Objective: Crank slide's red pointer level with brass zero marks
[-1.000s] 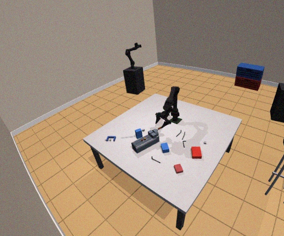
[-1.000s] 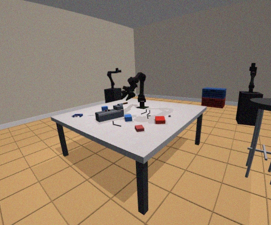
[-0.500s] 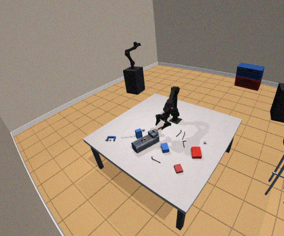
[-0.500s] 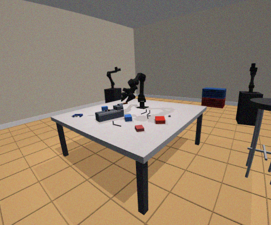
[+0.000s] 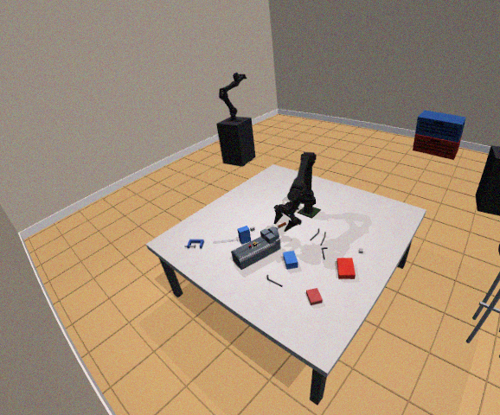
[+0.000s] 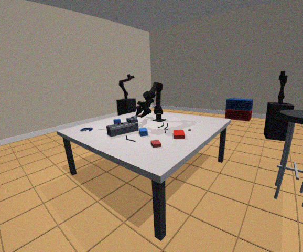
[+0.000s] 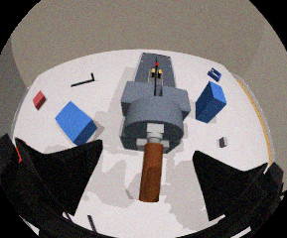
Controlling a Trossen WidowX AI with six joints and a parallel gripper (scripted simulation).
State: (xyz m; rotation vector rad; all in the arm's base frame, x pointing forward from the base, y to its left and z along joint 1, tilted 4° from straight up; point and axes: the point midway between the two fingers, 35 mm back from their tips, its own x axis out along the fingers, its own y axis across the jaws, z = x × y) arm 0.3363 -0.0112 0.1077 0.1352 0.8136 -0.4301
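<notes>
My gripper tip is 20 mm past the brown crank handle, 10 mm to the right of it and 10 mm below it. Round my gripper tip: red pointer: 170 mm ahead, 90 mm to the right, 30 mm below.
</notes>
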